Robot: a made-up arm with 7 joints. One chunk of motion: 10 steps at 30 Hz.
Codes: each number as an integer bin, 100 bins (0 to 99) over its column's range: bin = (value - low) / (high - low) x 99, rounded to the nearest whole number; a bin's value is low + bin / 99 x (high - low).
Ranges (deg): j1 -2.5..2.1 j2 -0.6..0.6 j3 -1..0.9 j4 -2.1..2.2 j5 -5.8..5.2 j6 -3.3..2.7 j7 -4.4..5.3
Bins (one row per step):
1: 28 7 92 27 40 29 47
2: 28 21 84 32 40 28 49
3: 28 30 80 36 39 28 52
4: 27 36 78 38 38 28 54
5: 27 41 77 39 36 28 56
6: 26 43 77 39 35 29 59
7: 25 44 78 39 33 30 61
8: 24 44 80 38 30 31 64
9: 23 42 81 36 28 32 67
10: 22 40 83 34 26 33 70
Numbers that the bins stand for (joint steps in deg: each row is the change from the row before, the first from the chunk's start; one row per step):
1: -1.199 -0.515 0.766 -0.927 -1.356 -1.542 0.205
2: -1.199 -0.345 0.612 -0.710 -1.356 -1.603 0.401
3: -1.199 -0.236 0.535 -0.536 -1.467 -1.603 0.695
4: -1.245 -0.164 0.497 -0.449 -1.578 -1.603 0.891
5: -1.245 -0.103 0.478 -0.406 -1.800 -1.603 1.087
6: -1.292 -0.079 0.478 -0.406 -1.911 -1.542 1.381
7: -1.338 -0.067 0.497 -0.406 -2.133 -1.482 1.577
8: -1.385 -0.067 0.535 -0.449 -2.467 -1.421 1.871
9: -1.431 -0.091 0.555 -0.536 -2.689 -1.361 2.165
10: -1.478 -0.115 0.593 -0.623 -2.911 -1.300 2.459

